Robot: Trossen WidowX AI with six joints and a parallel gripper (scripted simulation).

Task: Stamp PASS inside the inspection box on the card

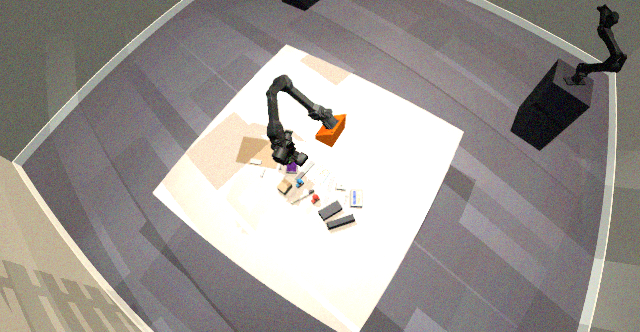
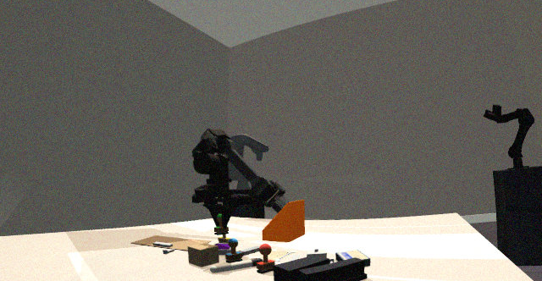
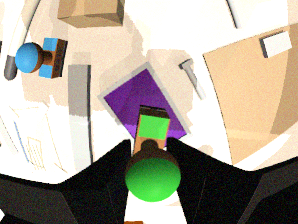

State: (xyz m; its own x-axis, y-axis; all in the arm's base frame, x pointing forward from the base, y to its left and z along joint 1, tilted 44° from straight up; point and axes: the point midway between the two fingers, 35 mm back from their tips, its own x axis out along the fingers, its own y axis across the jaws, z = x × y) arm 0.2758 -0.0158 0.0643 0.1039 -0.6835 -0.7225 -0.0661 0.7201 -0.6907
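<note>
The ink pad lies 7 cm below my gripper tip. The rest, counted from my gripper tip: yellow stamp (8 cm behind, 6 cm to the right, 6 cm below); blue-knobbed stamp (6 cm ahead, 10 cm to the left, 5 cm below); green-knobbed stamp (right at my gripper tip).
</note>
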